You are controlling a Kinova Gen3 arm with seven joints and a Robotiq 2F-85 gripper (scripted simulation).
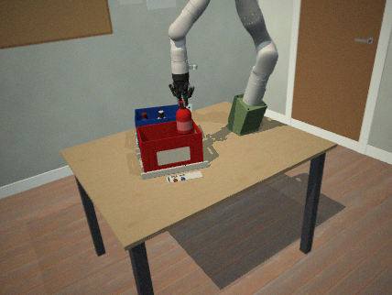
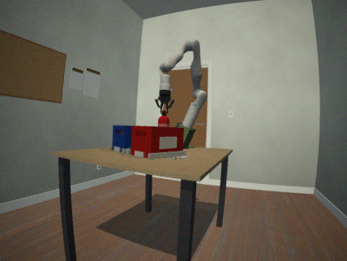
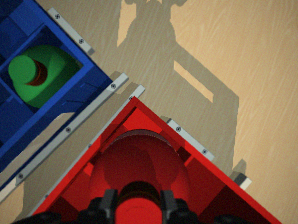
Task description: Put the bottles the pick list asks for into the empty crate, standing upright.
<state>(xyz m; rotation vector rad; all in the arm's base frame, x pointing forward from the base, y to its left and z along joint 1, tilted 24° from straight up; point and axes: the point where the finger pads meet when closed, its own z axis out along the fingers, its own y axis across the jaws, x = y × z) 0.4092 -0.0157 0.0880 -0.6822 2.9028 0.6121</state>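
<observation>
The red crate is 10 cm ahead of my hand, 2 cm to the left of it and 20 cm below it. Round my hand: blue crate (4 cm ahead, 21 cm to the right, 20 cm below); then green-label bottle (3 cm behind, 14 cm to the right, 19 cm below); then blue-label bottle (13 cm ahead, 19 cm to the right, 19 cm below).
</observation>
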